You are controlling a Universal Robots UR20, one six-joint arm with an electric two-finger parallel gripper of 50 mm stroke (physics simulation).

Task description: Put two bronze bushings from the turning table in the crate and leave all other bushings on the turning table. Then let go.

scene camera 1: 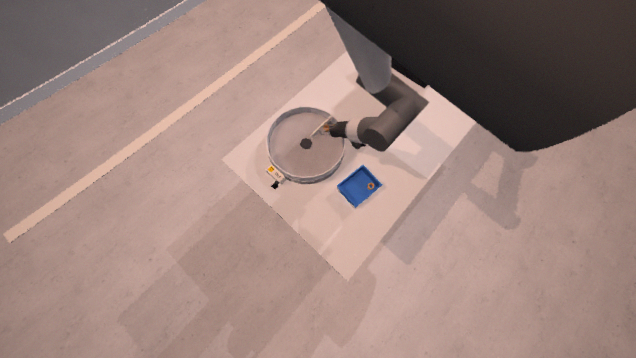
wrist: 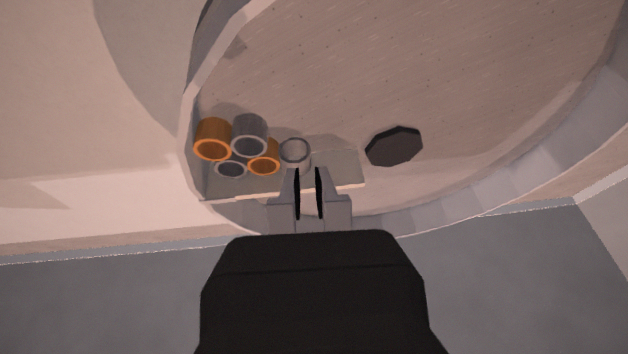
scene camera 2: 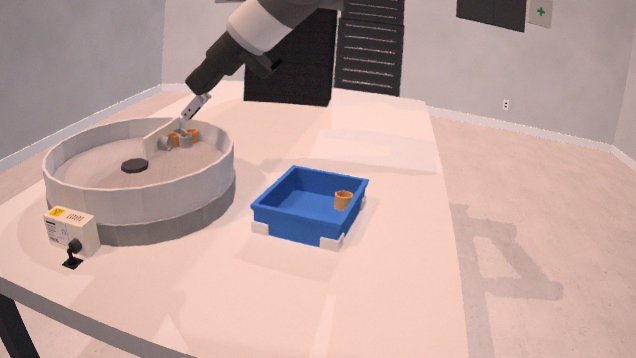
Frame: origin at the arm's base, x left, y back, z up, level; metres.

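Seen in the pictures: gripper, between the fingertips: (scene camera 1: 330, 133) (wrist: 307, 182) (scene camera 2: 185, 116).
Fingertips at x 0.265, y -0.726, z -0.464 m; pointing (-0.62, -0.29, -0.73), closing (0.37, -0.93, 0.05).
Pixels of each thing's top centre, then the offset from my fingertips to it. "spot": a spot on its surface instead.
- grey bushing, centre of its top: (wrist: 296, 170) (scene camera 2: 164, 136) dx -0.059, dy -0.016, dz -0.051 m
- blue crate, centre of its top: (scene camera 2: 314, 191) (scene camera 1: 359, 185) dx +0.296, dy +0.038, dz -0.086 m
- upright divider, a spot on its surface: (wrist: 345, 167) (scene camera 2: 149, 146) spot: dx -0.050, dy -0.067, dz -0.057 m
- dark hub, centre of its top: (wrist: 394, 151) (scene camera 2: 134, 163) (scene camera 1: 306, 143) dx -0.031, dy -0.123, dz -0.075 m
- small control box, a spot on its surface: (scene camera 2: 72, 230) spot: dx +0.092, dy -0.346, dz -0.089 m
The turning table (scene camera 1: 281, 162) (scene camera 2: 140, 205) (wrist: 189, 120) holds a cluster of bushings beside its divider. Two are bronze: one bronze bushing (scene camera 2: 192, 135) (wrist: 213, 140) is by the outer wall, the other bronze bushing (scene camera 2: 173, 139) (wrist: 270, 149) is nearer the divider. Grey bushings (scene camera 2: 185, 140) (wrist: 250, 132) stand among them; another grey bushing (scene camera 2: 165, 143) (wrist: 295, 151) looks tipped. One bronze bushing (scene camera 1: 371, 186) (scene camera 2: 343, 201) stands in the blue crate (scene camera 1: 352, 192) (scene camera 2: 285, 227). My gripper (scene camera 2: 185, 118) (wrist: 307, 182) is partly open, empty, and above the cluster and divider.
The upright divider (scene camera 2: 150, 145) (wrist: 345, 167) stands on the turning table. A dark hub (scene camera 1: 306, 143) (scene camera 2: 134, 165) (wrist: 395, 146) is at its centre. A small control box (scene camera 1: 275, 173) (scene camera 2: 72, 230) stands next to its outer wall. The crate is on the same white table.
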